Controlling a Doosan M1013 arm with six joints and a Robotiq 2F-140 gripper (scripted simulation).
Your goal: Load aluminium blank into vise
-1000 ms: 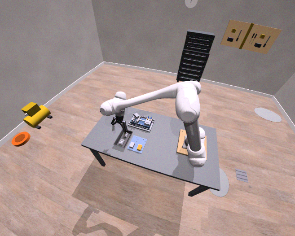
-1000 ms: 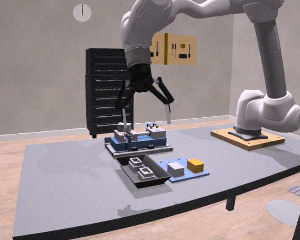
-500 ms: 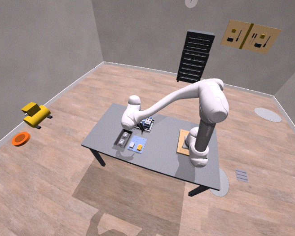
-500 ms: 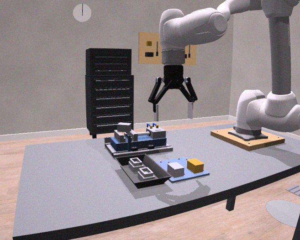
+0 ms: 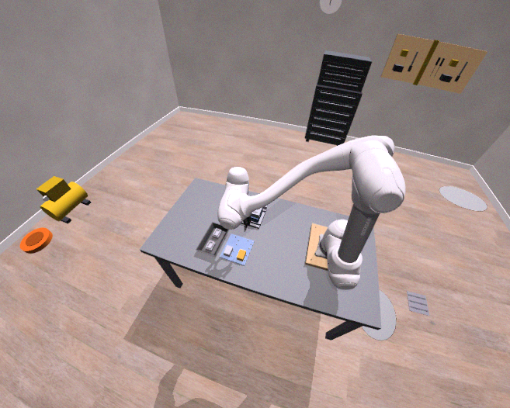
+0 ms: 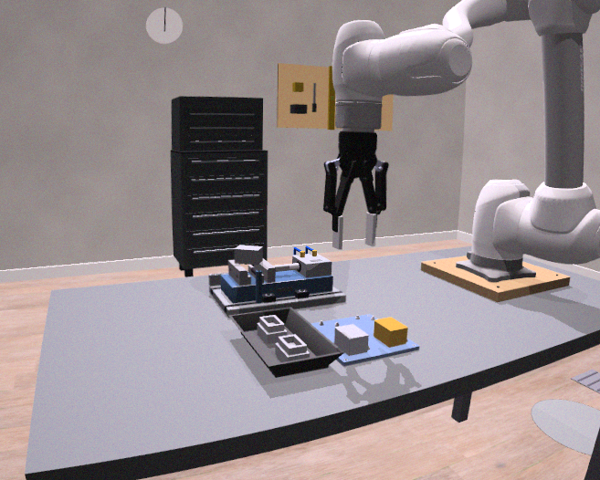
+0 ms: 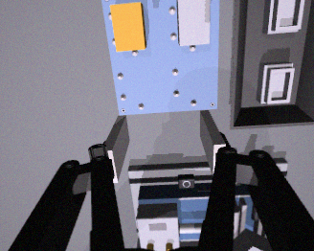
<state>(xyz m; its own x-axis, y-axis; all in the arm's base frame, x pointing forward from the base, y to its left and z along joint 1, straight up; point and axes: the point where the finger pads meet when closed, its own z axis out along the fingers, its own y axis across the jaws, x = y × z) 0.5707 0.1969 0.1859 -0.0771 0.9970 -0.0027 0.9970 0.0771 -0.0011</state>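
My hand is 40 mm to the right of the infeed plate and 210 mm above it. Round my hand: piston rod: 70 mm ahead, 250 mm to the right, 140 mm below; dark work stop rod: 160 mm ahead, 200 mm to the right, 120 mm below; brass blank: 50 mm behind, 80 mm to the left, 190 mm below.
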